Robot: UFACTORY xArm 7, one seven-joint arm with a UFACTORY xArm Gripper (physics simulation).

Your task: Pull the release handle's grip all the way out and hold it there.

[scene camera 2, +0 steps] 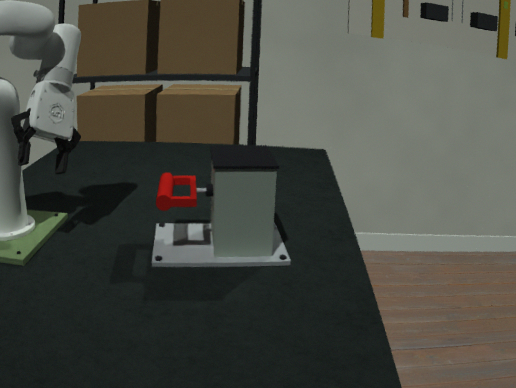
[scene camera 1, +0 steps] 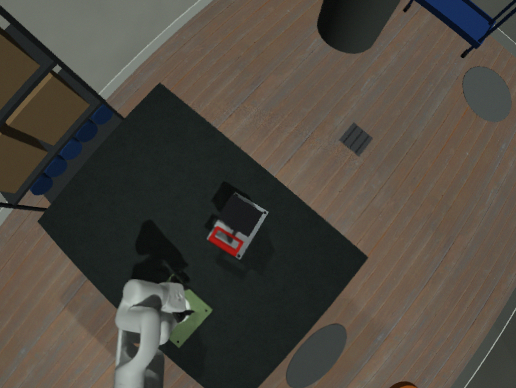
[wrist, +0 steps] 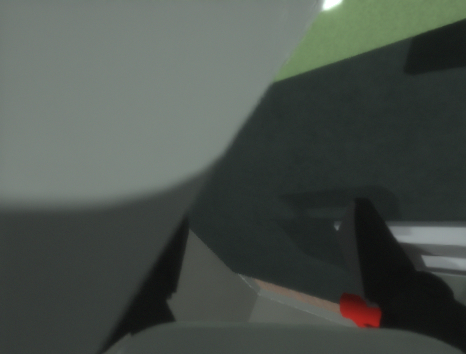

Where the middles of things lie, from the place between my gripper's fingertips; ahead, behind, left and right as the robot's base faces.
Labels:
My gripper is now 34 cm short of the light grey base plate (scene camera 2: 176,244) and 15 cm above it.

